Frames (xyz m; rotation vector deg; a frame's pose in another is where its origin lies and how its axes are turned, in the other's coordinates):
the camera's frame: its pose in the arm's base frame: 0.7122 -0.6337 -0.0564 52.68 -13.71 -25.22
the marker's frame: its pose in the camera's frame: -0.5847 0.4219 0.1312 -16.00 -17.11 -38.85
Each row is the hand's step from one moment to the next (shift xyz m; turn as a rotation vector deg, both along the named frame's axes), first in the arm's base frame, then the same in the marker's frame.
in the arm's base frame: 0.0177 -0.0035 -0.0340 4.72 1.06 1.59
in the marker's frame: 0.0178 -0.0037 -0.0339 0.40 4.96 -1.09
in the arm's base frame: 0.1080 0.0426 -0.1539 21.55 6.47 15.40
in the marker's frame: 0.0384 0.0183 -0.1880 -1.59 27.20 1.08
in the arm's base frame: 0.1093 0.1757 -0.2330 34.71 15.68 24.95
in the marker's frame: -0.0618 0.0050 -0.3054 -7.31 44.94 -0.20
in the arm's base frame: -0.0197 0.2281 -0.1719 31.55 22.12 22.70
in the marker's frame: -0.1709 -0.0599 -0.2217 -13.72 42.44 -3.23
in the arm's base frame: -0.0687 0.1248 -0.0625 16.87 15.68 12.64
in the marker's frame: -0.1224 -0.0644 -0.0712 -10.92 23.73 -2.82
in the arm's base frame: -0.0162 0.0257 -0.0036 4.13 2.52 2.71
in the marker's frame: -0.0282 -0.0102 -0.0062 -1.40 5.34 -0.49
